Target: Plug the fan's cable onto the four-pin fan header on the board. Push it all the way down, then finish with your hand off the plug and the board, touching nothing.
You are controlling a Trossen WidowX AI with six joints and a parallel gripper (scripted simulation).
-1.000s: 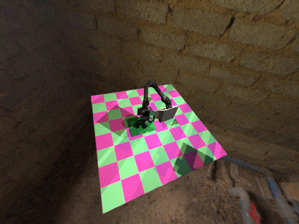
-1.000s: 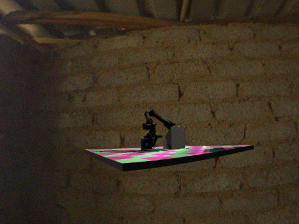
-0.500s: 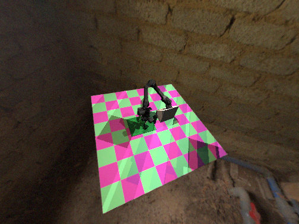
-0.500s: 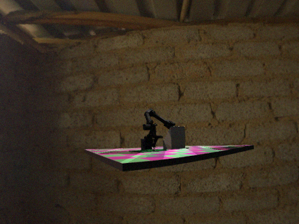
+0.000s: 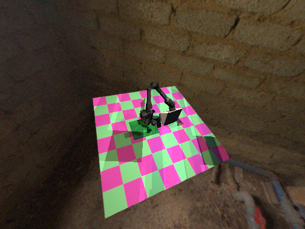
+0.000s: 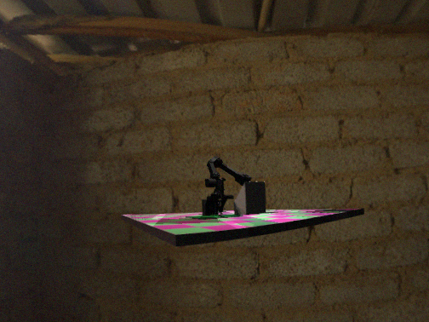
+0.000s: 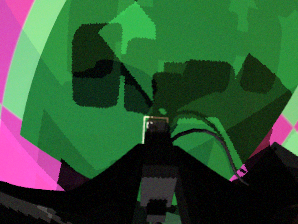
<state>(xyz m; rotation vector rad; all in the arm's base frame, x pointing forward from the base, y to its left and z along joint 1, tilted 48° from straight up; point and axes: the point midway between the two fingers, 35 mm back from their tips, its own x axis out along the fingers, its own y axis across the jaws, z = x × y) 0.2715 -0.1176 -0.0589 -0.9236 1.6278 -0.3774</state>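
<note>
Now: gripper tip 60 mm short of the green board and 60 mm above it. Round my gripper tip: dark plug 10 mm behind, 10 mm above; then black fan 140 mm to the right, 20 mm behind, 20 mm above.
</note>
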